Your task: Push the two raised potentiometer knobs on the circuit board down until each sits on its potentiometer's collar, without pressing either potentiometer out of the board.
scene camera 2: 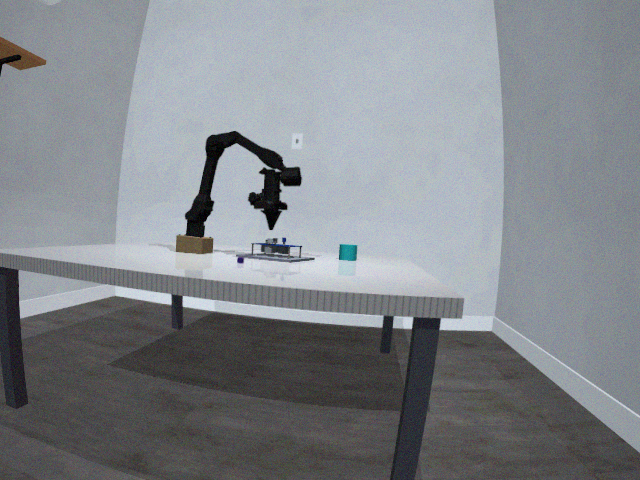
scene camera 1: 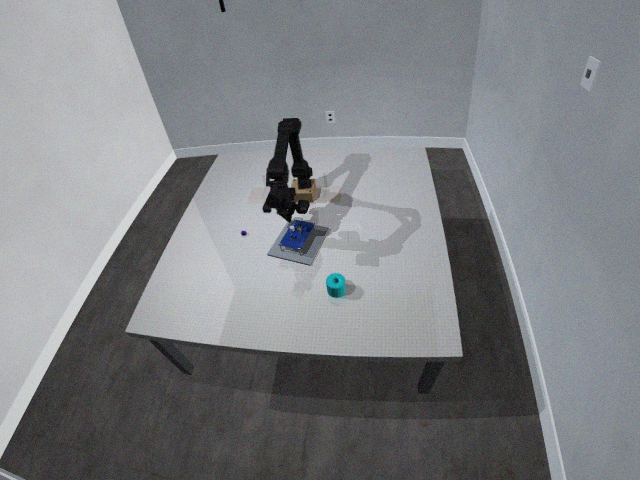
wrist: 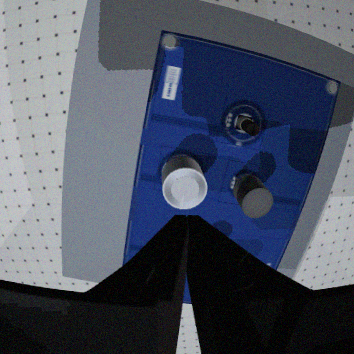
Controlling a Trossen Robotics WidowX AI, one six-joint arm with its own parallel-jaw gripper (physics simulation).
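Frame: origin at the arm's base, x ahead, y down, z left, level; centimetres.
Where they show: gripper, fingertip midpoint: [scene camera 2: 271, 230] [scene camera 1: 289, 222] [wrist: 185, 226]; arm's base at its link origin: [scene camera 2: 194, 236] [scene camera 1: 304, 184].
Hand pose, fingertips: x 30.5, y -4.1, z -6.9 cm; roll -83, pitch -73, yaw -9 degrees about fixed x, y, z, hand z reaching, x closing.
Observation:
Things, the pixels of their top centre, and the offset from my fingertips. "*": a spot on its surface instead. Level surfaces: height alone.
- white knob at its top centre: [wrist: 184, 188] dy +3.0, dx +0.0, dz +0.3 cm
- dark grey knob at its top centre: [wrist: 257, 202] dy +2.9, dx +1.6, dz +3.4 cm
- potentiometer with a bare shaft, surface spot: [wrist: 247, 124] * dy +3.8, dx -1.9, dz +3.8 cm
- small blue knob at its top centre: [scene camera 2: 284, 237] dy +2.5, dx +4.9, dz +0.2 cm
- teal cylinder at its top centre: [scene camera 1: 335, 280] [scene camera 2: 348, 244] dy +4.2, dx +30.2, dz +15.6 cm
- table at its surface level: dy +10.2 cm
- small purple object at its top centre: [scene camera 2: 240, 257] [scene camera 1: 243, 232] dy +8.7, dx -7.3, dz -23.3 cm
The blue circuit board [scene camera 1: 289, 243] [wrist: 210, 65] stands on thin posts above a grey base plate [scene camera 1: 313, 250] [wrist: 95, 175]. A white knob [wrist: 185, 188] and a dark grey knob [wrist: 256, 201] stand upright on it, side by side. A potentiometer with a bare shaft [wrist: 247, 124] stands farther up the board in the wrist view. A small blue knob [scene camera 2: 283, 240] shows in scene camera 2. My gripper [scene camera 1: 289, 220] [scene camera 2: 271, 228] [wrist: 185, 226] is shut and empty. Its tips hang above the board, close beside the white knob in the wrist view. The fingers hide the board's lower part there.
A teal cylinder [scene camera 1: 336, 285] [scene camera 2: 347, 252] stands on the table [scene camera 1: 217, 310] beyond the base plate. A small purple object [scene camera 1: 243, 233] [scene camera 2: 240, 260] lies on the other side of the board. A wooden block [scene camera 1: 307, 191] [scene camera 2: 194, 243] is at the arm's base.

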